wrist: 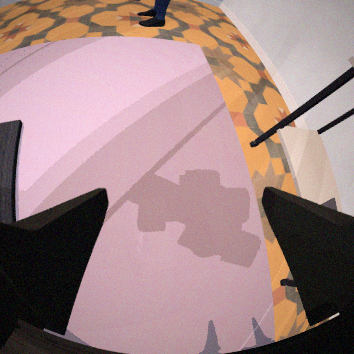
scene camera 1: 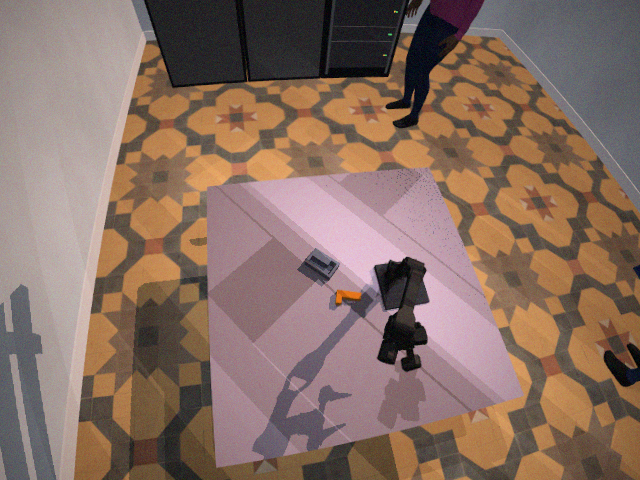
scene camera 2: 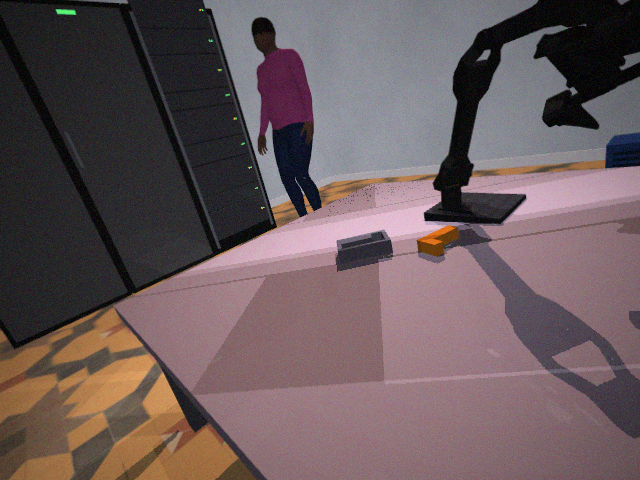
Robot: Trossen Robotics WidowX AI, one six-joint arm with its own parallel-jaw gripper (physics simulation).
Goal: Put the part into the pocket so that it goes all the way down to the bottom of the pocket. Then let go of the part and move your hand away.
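Pixels of known places: gripper, fingertip midpoint: (wrist: 186, 195) (scene camera 1: 416, 352) (scene camera 2: 628, 116); arm's base at its link origin: (scene camera 1: 391, 274) (scene camera 2: 451, 206).
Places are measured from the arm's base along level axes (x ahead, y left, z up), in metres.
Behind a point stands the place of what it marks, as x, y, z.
Observation:
The orange L-shaped part (scene camera 1: 352, 295) {0.222, 0.036, 0.006} (scene camera 2: 439, 239) {0.251, 0.034, -0.003} lies flat on the pink table top, between the pocket block and the arm's base. The grey block with the pocket (scene camera 1: 328, 275) {0.290, -0.088, 0.013} (scene camera 2: 364, 253) {0.331, -0.136, -0.009} stands to the left of the part, apart from it. Its recess faces up and the part is outside it. My gripper (wrist: 186, 195) {0.146, 0.367, 0.201} is open with nothing between its fingers. It is raised over the near right part of the table, away from the part and the block. The part and the block do not show in the wrist view.
The arm's black base plate (scene camera 1: 387, 299) {0.073, 0.105, -0.007} (scene camera 2: 498, 206) {-0.001, 0.127, -0.008} stands on the table (scene camera 1: 248, 387) {0.762, 0.247, -0.024} (scene camera 2: 289, 423) {0.804, -0.002, -0.024} to the right of the part. Dark cabinets (scene camera 1: 284, 41) (scene camera 2: 93, 155) and a person in a magenta top (scene camera 1: 421, 56) (scene camera 2: 284, 90) are beyond the table. Arm shadows cross the table top.

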